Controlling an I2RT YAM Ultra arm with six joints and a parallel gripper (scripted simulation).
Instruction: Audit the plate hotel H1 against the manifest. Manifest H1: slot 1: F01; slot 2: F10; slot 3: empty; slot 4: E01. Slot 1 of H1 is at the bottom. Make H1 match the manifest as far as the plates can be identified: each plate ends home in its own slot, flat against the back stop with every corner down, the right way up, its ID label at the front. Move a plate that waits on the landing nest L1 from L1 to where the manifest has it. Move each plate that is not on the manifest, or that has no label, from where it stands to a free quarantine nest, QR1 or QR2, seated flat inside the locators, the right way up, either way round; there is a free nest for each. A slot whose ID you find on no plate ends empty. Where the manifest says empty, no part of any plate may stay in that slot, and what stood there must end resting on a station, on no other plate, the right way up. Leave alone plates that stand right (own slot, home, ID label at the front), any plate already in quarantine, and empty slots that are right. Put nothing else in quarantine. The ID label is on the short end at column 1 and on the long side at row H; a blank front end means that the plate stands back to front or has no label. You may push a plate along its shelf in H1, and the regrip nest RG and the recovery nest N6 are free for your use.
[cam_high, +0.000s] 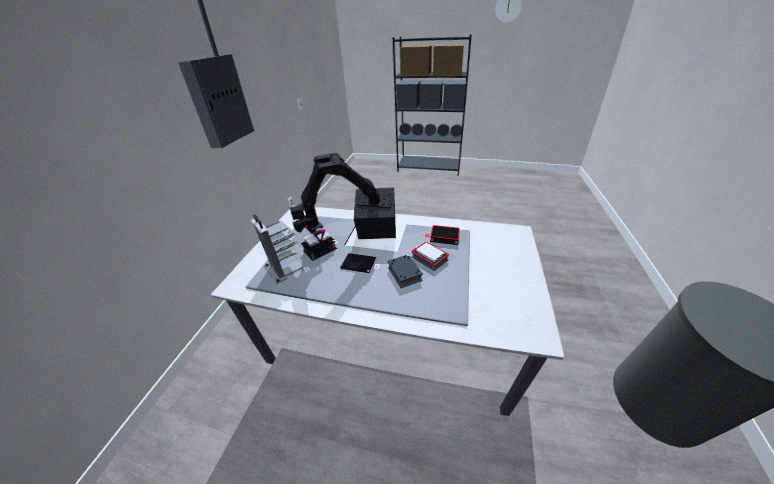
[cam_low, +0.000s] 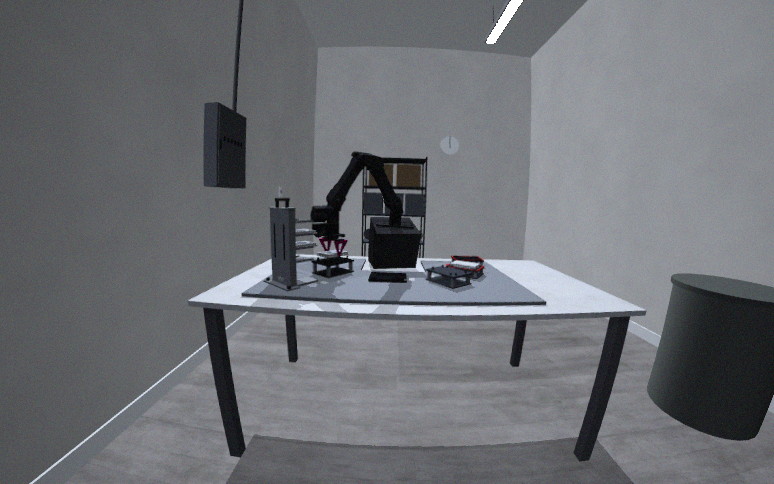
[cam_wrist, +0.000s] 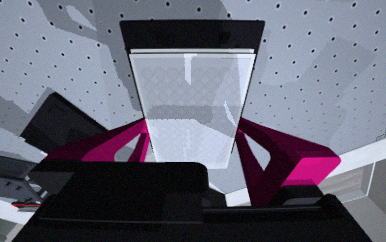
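My hand is 40 mm above the black regrip nest. From my hand the other things lie so: H1 tag: 170 mm ahead, 90 mm below, 10 mm to the right.
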